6 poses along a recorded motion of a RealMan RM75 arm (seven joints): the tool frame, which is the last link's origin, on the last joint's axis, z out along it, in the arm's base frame.
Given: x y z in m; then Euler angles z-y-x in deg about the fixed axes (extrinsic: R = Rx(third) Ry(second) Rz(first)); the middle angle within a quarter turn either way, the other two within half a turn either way.
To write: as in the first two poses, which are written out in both.
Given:
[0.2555 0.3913 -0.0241 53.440 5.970 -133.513]
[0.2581 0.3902 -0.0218 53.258 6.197 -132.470]
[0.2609 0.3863 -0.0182 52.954 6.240 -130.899]
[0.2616 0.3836 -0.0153 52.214 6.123 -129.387]
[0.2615 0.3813 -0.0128 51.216 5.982 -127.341]
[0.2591 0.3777 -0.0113 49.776 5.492 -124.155]
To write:
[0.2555 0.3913 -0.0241 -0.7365 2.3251 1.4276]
[0.2581 0.3902 -0.0218 -0.7398 2.3067 1.4246]
[0.2609 0.3863 -0.0182 -0.7404 2.2795 1.4271]
[0.2616 0.3836 -0.0153 -0.7468 2.2536 1.4329]
[0.2615 0.3813 -0.0128 -0.7563 2.2184 1.4398]
[0.2591 0.3777 -0.0113 -0.7669 2.1638 1.4551]

